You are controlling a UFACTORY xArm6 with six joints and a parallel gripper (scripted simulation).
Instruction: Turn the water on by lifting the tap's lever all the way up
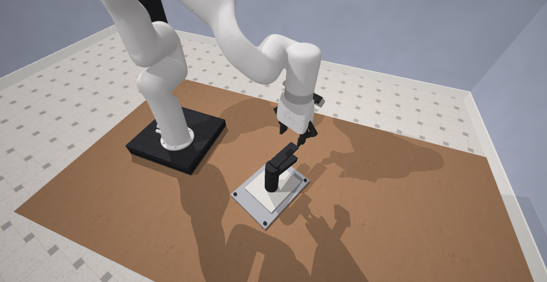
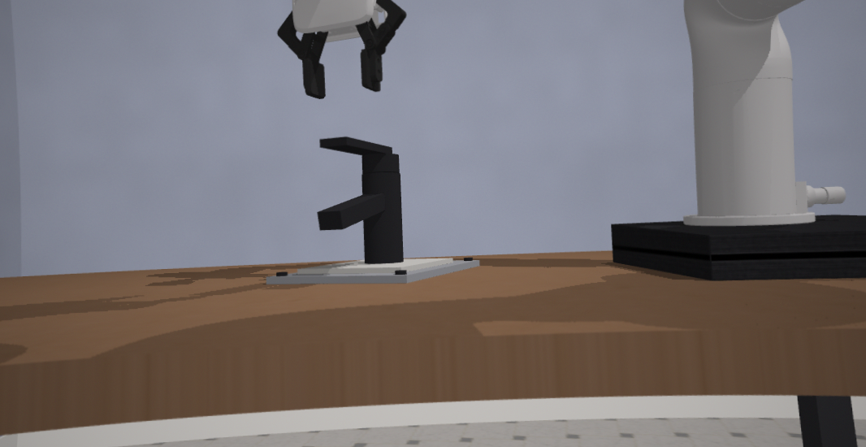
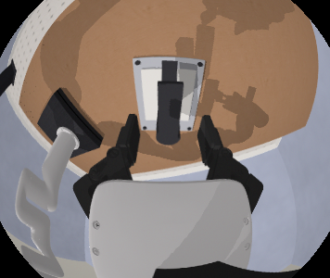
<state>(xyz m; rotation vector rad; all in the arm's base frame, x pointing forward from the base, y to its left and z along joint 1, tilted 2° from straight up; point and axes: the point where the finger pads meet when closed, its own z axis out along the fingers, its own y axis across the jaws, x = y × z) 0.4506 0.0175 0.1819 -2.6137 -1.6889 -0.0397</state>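
The black tap lever is 8 cm below my hand, 6 cm to the right of it and 2 cm behind it.
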